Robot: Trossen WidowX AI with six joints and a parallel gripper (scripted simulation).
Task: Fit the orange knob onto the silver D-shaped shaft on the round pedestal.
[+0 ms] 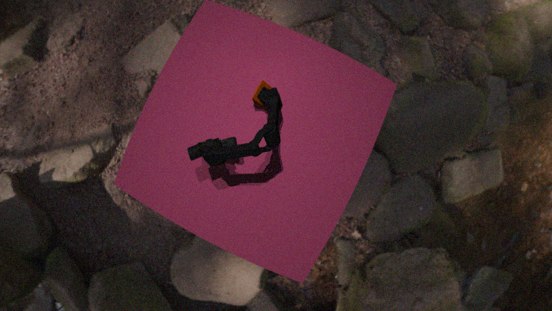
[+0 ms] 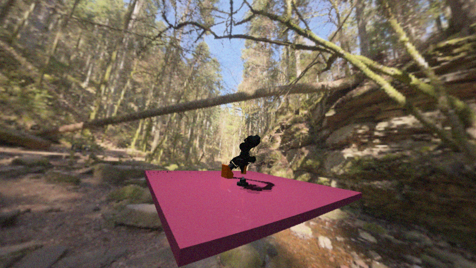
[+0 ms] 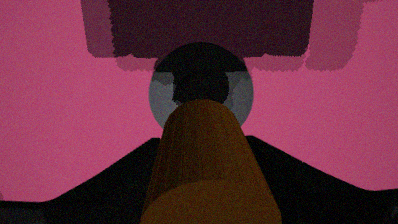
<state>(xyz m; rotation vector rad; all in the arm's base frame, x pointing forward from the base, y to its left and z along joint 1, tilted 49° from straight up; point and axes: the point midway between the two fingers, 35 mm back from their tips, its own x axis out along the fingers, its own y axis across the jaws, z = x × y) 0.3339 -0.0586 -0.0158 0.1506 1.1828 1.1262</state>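
The pedestal is 60 mm below my gripper tip. Round my gripper tip: orange knob 40 mm above.
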